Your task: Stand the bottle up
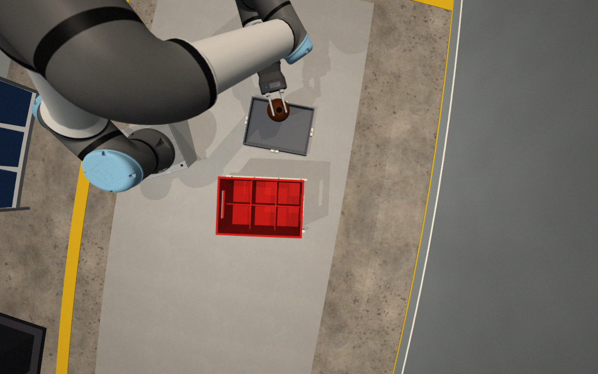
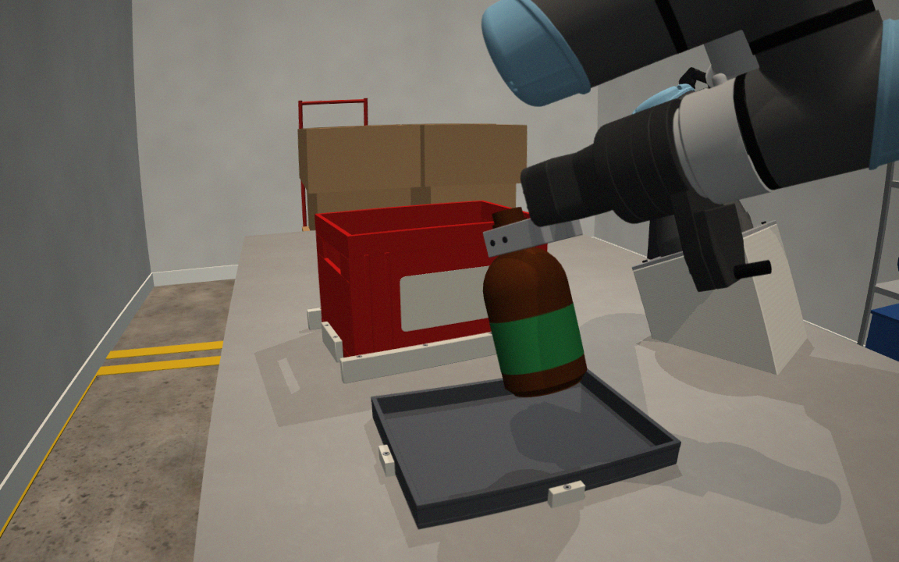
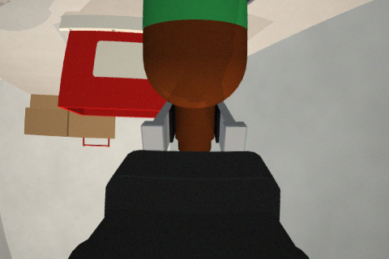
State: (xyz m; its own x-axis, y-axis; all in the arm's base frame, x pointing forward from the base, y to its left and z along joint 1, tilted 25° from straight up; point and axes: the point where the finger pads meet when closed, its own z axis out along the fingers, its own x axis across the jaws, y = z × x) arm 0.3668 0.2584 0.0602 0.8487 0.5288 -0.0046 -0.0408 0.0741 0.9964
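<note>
My hand is 50 mm above the bottle, 10 mm to the right of it and 10 mm past it. The rest, counted from my hand: red crate 310 mm to the right, 120 mm below, 20 mm ahead; then dark grey tray 190 mm below, 10 mm behind.
</note>
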